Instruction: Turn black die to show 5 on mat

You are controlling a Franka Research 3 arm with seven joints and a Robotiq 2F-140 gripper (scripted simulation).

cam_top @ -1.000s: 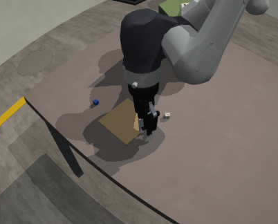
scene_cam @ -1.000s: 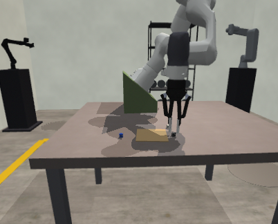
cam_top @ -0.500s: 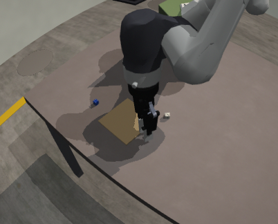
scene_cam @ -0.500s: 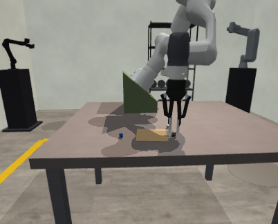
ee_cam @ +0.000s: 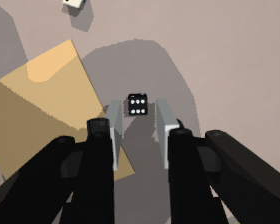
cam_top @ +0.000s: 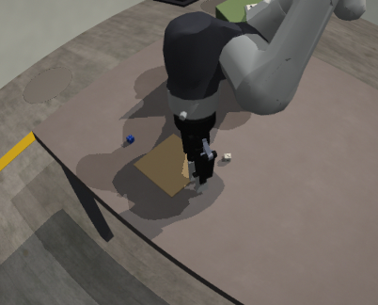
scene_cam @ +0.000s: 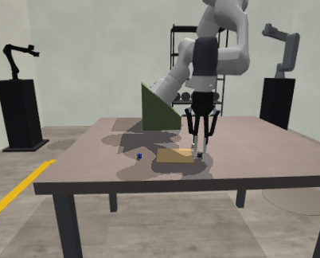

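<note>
The black die lies 1 cm behind my hand and 5 cm below it. From my hand the other things lie so: blue die: 1 cm behind, 24 cm to the right, 5 cm below; tan mat: 2 cm behind, 10 cm to the right, 5 cm below; white die: 11 cm behind, 5 cm below.
</note>
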